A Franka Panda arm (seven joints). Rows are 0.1 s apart.
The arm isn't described. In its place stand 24 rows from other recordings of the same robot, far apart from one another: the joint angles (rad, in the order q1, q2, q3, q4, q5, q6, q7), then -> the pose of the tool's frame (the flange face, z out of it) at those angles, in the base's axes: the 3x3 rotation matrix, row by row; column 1 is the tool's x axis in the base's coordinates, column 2 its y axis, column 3 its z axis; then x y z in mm.
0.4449 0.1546 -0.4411 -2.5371 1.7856 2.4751 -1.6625 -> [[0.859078, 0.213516, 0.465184], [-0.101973, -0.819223, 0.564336], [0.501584, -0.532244, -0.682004]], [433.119, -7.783, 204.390]
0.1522 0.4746 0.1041 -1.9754 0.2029 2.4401 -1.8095 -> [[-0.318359, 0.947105, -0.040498], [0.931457, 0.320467, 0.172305], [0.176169, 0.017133, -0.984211]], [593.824, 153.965, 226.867]
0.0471 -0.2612 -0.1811 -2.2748 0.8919 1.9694 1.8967 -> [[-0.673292, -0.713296, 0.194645], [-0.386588, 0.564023, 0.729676], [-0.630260, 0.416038, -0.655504]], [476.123, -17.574, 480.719]
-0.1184 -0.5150 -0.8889 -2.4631 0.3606 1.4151 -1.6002 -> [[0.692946, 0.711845, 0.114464], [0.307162, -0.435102, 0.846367], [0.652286, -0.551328, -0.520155]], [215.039, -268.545, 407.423]
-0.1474 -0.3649 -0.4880 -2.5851 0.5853 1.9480 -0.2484 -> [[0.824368, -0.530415, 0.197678], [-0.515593, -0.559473, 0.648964], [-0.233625, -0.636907, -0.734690]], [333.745, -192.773, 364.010]
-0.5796 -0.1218 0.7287 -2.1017 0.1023 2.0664 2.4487 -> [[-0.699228, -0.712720, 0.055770], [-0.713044, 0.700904, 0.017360], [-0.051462, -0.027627, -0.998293]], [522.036, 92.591, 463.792]
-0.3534 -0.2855 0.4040 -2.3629 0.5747 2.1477 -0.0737 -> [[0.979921, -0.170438, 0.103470], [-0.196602, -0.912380, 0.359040], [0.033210, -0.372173, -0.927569]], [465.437, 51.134, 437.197]
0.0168 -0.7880 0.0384 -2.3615 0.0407 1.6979 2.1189 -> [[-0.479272, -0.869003, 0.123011], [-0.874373, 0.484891, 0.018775], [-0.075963, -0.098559, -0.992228]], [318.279, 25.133, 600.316]
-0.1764 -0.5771 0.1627 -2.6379 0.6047 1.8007 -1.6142 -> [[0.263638, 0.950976, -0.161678], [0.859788, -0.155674, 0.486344], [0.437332, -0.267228, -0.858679]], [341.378, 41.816, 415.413]
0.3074 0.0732 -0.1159 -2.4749 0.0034 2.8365 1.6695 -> [[0.094206, -0.955068, 0.281015], [-0.995319, -0.084243, 0.047354], [-0.021553, -0.284161, -0.958534]], [494.223, 95.448, 292.623]
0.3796 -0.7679 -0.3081 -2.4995 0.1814 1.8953 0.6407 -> [[0.859526, -0.504309, 0.082995], [-0.493714, -0.777293, 0.389953], [-0.132145, -0.376150, -0.917087]], [342.251, 22.417, 537.535]
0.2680 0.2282 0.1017 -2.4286 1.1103 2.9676 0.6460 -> [[0.250640, -0.919531, 0.302724], [-0.939587, -0.155754, 0.304822], [-0.233143, -0.360836, -0.903018]], [475.527, 120.019, 227.412]
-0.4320 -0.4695 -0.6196 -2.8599 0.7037 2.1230 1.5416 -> [[-0.794917, -0.296742, 0.529198], [0.060074, 0.829449, 0.555343], [-0.603737, 0.473242, -0.641517]], [204.725, -242.263, 293.382]
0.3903 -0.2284 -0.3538 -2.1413 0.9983 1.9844 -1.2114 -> [[0.587100, 0.792078, 0.167110], [0.359171, -0.439879, 0.823106], [0.725472, -0.423224, -0.542744]], [503.815, 59.871, 531.574]
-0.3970 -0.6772 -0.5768 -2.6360 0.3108 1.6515 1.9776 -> [[-0.912825, -0.347286, 0.214808], [-0.129186, 0.744619, 0.654869], [-0.387378, 0.570030, -0.724572]], [204.673, -238.135, 417.403]
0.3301 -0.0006 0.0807 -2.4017 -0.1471 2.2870 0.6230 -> [[0.992981, -0.104863, -0.054699], [-0.111786, -0.983175, -0.144470], [-0.038630, 0.149570, -0.987996]], [439.300, 187.683, 305.107]
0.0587 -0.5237 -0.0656 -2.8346 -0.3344 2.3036 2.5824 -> [[-0.707620, -0.706312, 0.019959], [-0.693383, 0.688677, -0.212000], [0.135993, -0.163855, -0.977066]], [340.606, -6.461, 342.528]
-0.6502 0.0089 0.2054 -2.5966 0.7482 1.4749 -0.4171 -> [[0.737728, -0.595160, -0.318655], [0.044597, -0.428018, 0.902669], [-0.673623, -0.680136, -0.289219]], [322.102, -66.749, 250.940]
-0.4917 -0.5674 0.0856 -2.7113 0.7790 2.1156 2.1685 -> [[-0.923770, -0.202998, 0.324717], [-0.027478, 0.880890, 0.472522], [-0.381961, 0.427579, -0.819318]], [342.691, -113.869, 404.439]
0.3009 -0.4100 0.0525 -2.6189 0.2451 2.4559 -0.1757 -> [[0.911678, 0.362127, 0.194184], [0.321187, -0.922774, 0.212901], [0.256285, -0.131728, -0.957583]], [393.025, 144.684, 410.751]
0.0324 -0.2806 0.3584 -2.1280 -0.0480 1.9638 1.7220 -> [[0.235998, -0.960960, 0.144435], [-0.963476, -0.250748, -0.094019], [0.126566, -0.116971, -0.985038]], [446.699, 194.543, 529.130]
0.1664 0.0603 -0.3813 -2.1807 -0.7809 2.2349 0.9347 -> [[0.793291, -0.608676, 0.014226], [-0.485233, -0.646174, -0.589074], [0.367747, 0.460404, -0.807954]], [529.365, -135.940, 371.695]
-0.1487 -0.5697 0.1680 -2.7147 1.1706 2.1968 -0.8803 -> [[0.900738, 0.292161, 0.321424], [-0.010358, -0.725332, 0.688322], [0.434240, -0.623326, -0.650307]], [372.145, 37.325, 414.348]
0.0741 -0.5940 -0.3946 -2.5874 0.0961 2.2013 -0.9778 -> [[0.754723, 0.610655, 0.239779], [0.565709, -0.790857, 0.233493], [0.332214, -0.040577, -0.942331]], [369.709, -122.180, 456.085]
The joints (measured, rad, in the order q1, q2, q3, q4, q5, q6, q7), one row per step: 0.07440, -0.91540, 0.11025, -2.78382, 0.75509, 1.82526, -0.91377; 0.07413, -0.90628, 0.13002, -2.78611, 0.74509, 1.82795, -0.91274; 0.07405, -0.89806, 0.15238, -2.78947, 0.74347, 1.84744, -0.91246; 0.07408, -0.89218, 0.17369, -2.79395, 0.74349, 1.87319, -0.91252; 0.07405, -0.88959, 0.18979, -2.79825, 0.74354, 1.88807, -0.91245; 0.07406, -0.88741, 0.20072, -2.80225, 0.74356, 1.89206, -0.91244; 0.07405, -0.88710, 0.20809, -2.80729, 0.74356, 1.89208, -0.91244
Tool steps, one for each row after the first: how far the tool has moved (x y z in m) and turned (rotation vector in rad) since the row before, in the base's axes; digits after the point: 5 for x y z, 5 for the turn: -0.00033, 0.00428, -0.00530, -0.02635, 0.00748, 0.01225; 0.00104, 0.00452, -0.00437, -0.02176, -0.00594, 0.00281; 0.00129, 0.00390, -0.00373, -0.01970, -0.01259, -0.00111; 0.00008, 0.00303, -0.00304, -0.01447, -0.00672, 0.00156; -0.00075, 0.00223, -0.00311, -0.00964, 0.00203, 0.00422; -0.00125, 0.00134, -0.00307, -0.00673, 0.00474, 0.00384
